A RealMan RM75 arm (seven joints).
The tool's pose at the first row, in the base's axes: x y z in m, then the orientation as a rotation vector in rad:
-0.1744 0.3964 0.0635 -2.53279 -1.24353 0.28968
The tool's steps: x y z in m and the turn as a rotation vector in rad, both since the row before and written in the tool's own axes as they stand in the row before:
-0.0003 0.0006 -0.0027 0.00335 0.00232 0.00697
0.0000 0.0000 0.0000 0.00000 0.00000 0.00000
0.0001 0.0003 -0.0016 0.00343 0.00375 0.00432
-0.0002 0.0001 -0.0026 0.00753 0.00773 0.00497
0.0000 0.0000 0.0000 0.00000 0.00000 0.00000
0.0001 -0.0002 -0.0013 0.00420 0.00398 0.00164
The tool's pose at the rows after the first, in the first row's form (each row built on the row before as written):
-0.1733 0.3953 0.0658 -2.53441 -1.23258 0.29008
-0.1733 0.3953 0.0658 -2.53441 -1.23258 0.29008
-0.1725 0.3949 0.0672 -2.53388 -1.22434 0.28805
-0.1717 0.3942 0.0696 -2.52966 -1.21203 0.28322
-0.1717 0.3942 0.0696 -2.52966 -1.21203 0.28322
-0.1714 0.3941 0.0709 -2.52657 -1.20669 0.28070

